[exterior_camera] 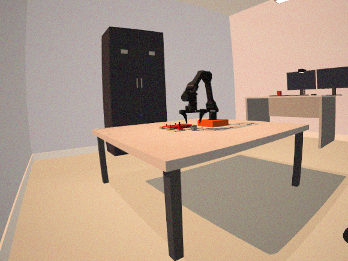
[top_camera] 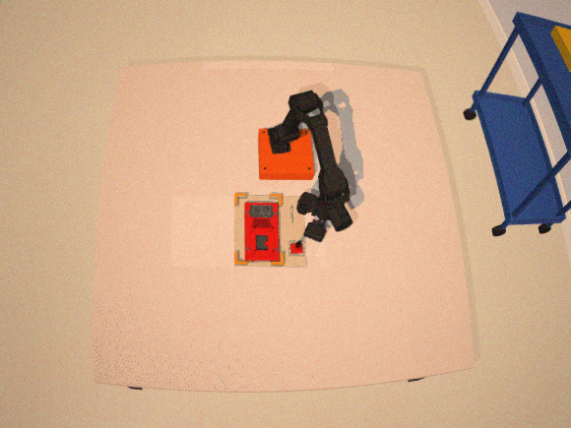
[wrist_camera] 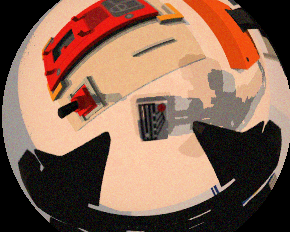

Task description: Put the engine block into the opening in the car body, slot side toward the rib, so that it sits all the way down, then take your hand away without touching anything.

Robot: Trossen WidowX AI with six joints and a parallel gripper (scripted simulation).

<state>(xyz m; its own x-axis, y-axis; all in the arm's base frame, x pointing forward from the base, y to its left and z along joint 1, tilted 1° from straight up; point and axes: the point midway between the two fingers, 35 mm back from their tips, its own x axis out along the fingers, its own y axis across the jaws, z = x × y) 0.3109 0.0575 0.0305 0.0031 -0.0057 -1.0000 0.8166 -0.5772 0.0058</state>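
The grey engine block is 3 cm below my gripper tip.
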